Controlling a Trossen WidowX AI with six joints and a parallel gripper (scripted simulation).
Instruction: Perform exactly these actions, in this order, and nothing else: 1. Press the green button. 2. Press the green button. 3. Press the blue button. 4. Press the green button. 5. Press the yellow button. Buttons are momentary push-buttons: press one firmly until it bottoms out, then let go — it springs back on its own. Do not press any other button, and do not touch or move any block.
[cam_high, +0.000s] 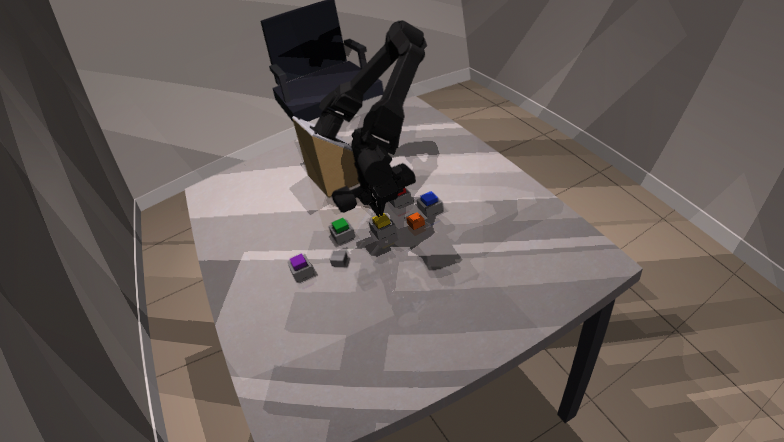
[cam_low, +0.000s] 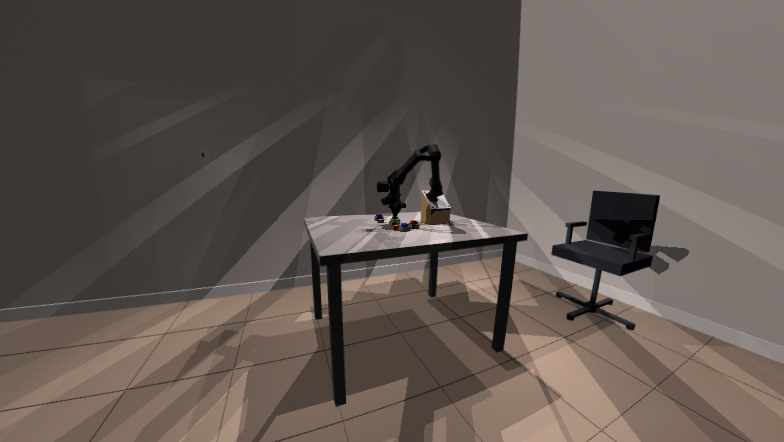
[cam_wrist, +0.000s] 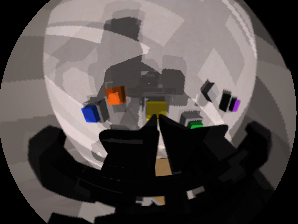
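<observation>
Now: gripper tip 10 mm above the yellow button. Round my gripper tip: orange block (40 mm ahead, 70 mm to the left, 40 mm below); red button (70 mm behind, 100 mm to the left, 10 mm below); green button (60 mm behind, 80 mm to the right, 10 mm below).
</observation>
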